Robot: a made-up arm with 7 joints.
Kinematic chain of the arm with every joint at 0, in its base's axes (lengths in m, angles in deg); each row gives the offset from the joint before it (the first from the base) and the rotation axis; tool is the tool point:
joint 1: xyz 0 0 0 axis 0 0.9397 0.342
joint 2: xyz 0 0 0 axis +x
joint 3: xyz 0 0 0 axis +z
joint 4: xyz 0.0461 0 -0.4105 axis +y
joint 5: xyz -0.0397 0 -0.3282 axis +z
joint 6: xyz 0 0 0 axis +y
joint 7: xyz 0 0 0 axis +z
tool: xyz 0 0 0
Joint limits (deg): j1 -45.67..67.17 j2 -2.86..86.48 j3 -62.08..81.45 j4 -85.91..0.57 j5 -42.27..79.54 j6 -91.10..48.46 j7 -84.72..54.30
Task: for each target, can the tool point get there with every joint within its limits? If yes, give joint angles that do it. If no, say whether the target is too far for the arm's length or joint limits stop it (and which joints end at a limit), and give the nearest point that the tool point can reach.
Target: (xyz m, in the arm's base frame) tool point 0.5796 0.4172 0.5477
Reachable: no: too far | nearest point 0.3638 0.4000 0.3037 | short by 0.326 m
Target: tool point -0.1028 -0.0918 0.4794
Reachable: no: joint limits stop it (at a limit: joint 1, joint 2, joint 4) | nearest point 0.0774 0.4507 0.3905 | short by 0.578 m
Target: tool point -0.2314 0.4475 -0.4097
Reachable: yes | joints 41.35 18.53 58.33 -72.05 17.66 -19.93 -37.60
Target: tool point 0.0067 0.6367 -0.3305
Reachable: yes | joints 16.30 48.02 50.99 -44.07 21.57 -43.88 -69.64
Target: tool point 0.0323 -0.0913 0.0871
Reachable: no: joint limits stop it (at a limit: joint 1, joint 2, joint 4) | nearest point 0.4639 -0.3480 -0.1590 | short by 0.559 m
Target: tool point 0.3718 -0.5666 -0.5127
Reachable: no: too far | nearest point 0.3546 -0.3702 -0.4271 | short by 0.215 m
